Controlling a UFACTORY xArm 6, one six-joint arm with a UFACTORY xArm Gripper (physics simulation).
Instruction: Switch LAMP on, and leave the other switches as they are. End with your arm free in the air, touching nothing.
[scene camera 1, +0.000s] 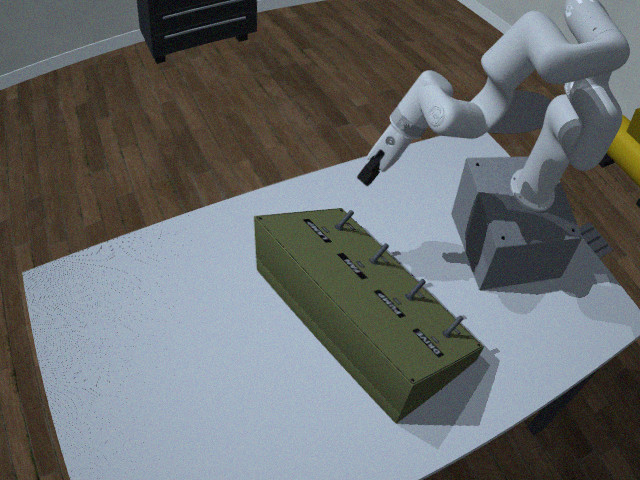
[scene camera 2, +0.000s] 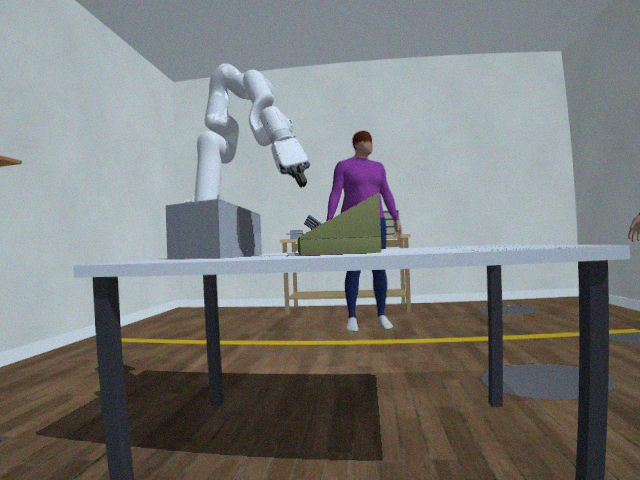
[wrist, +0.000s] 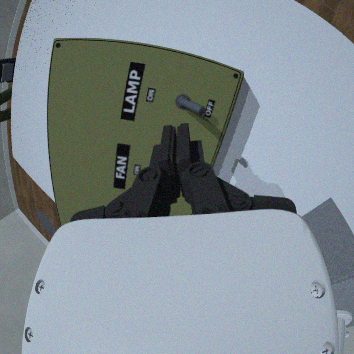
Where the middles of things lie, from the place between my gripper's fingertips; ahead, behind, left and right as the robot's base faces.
My gripper is now 100 mm short of the olive sloped switch box (scene camera 1: 396, 346), 180 mm to the right of it and 150 mm above it.
